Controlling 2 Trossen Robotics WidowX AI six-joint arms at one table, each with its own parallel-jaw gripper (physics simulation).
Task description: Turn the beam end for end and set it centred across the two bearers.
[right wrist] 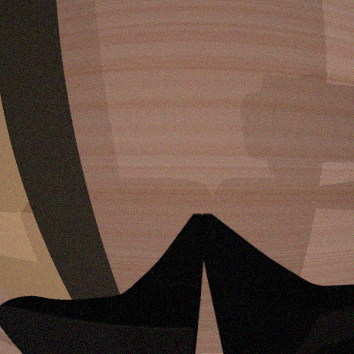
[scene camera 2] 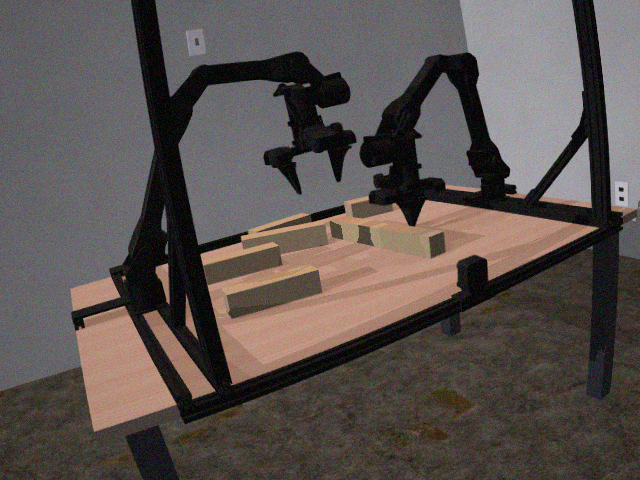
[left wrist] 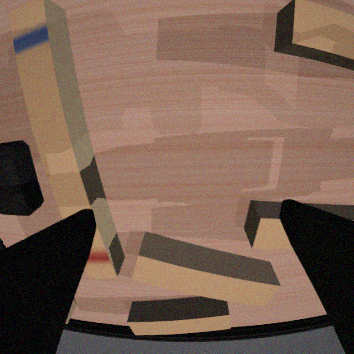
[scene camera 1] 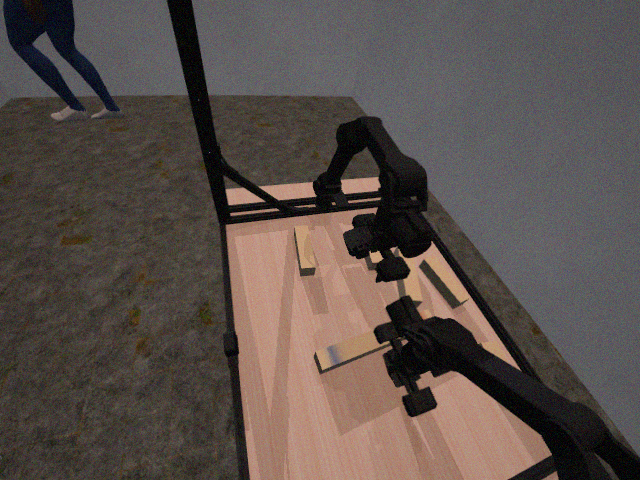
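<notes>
The long beam lies flat on the table. Its blue band is at its left end in scene camera 1; its red band is at the other end. Two roughly parallel shorter blocks, likely the bearers, lie apart from it: one, and another partly hidden. My left gripper is open and empty, high above the table. My right gripper is shut, empty, low beside the beam.
Further blocks lie near the far edge: one close to the beam's red end, a slanted one behind it, and one behind the right arm. A black frame edges the table.
</notes>
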